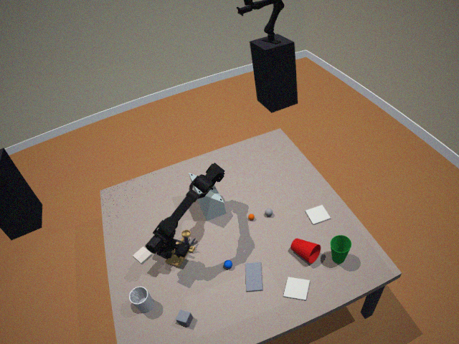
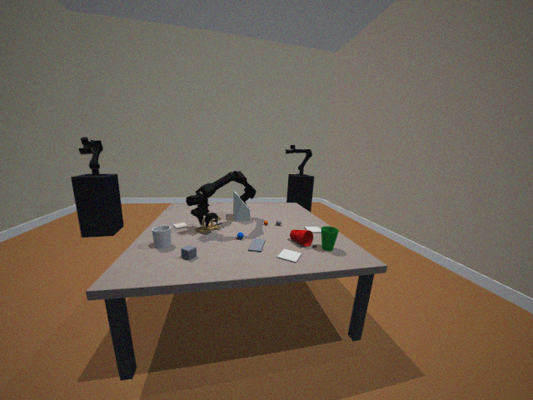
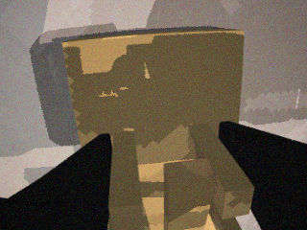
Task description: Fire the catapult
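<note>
Right now the orange ball is 44 cm to the left of my gripper tip, 5 cm behind it and 2 cm below it. From my gripper tip the other things lie so: blue ball (22 cm to the left, 16 cm ahead, 1 cm below); white mug (22 cm to the right, 18 cm ahead); wooden catapult (6 cm to the left, 4 cm behind, 2 cm above).
</note>
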